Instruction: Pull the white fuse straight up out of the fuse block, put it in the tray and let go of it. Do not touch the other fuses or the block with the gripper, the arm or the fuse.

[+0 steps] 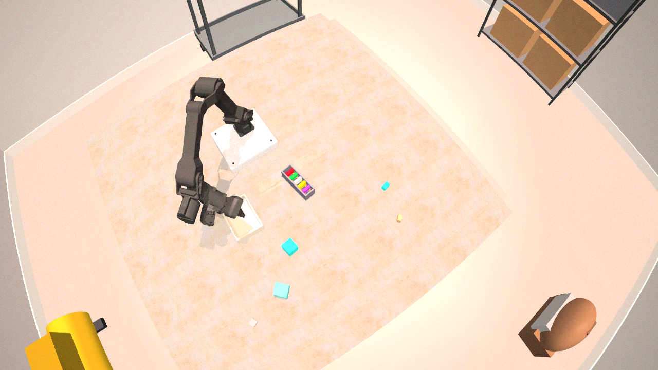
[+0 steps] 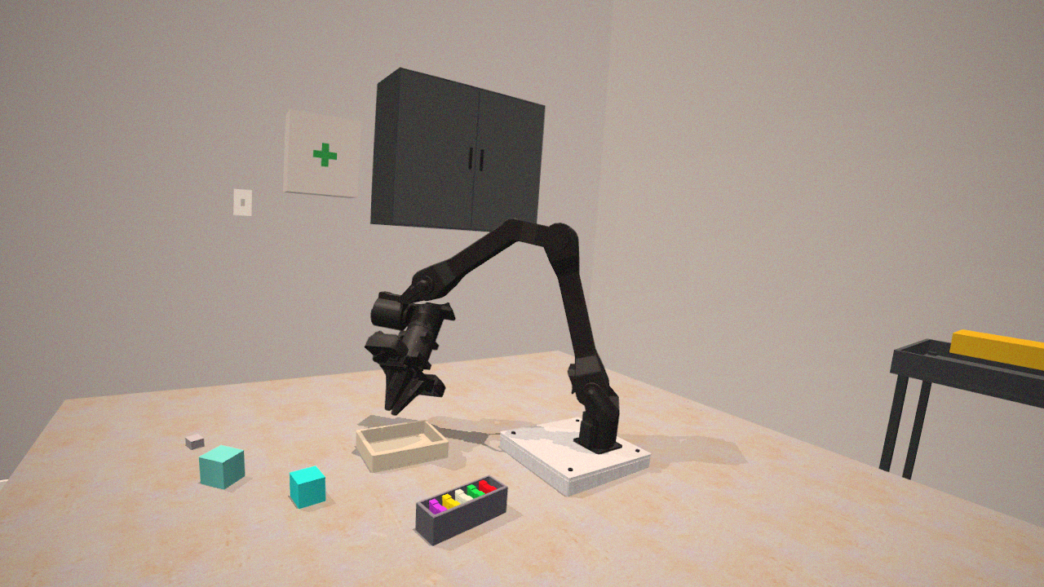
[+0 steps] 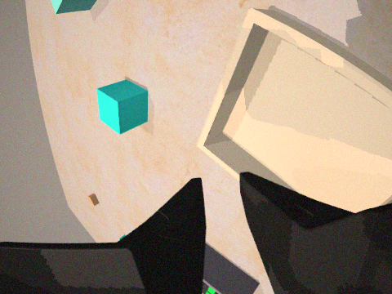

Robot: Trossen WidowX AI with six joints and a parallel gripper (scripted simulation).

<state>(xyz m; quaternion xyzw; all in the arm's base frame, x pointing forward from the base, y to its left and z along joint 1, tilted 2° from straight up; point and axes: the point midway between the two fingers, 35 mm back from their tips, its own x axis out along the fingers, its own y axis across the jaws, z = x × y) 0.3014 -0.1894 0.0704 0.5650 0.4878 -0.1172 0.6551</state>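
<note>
Right now my gripper tip is 2 cm past the white fuse, 22 cm to the right of it and 5 cm above it. From my gripper tip the other things lie so: yellow fuse (22 cm to the left, 5 cm below); then cream tray (2 cm behind, 1 cm to the right, 8 cm below); then green fuse (4 cm behind, 22 cm to the left, 5 cm below).
</note>
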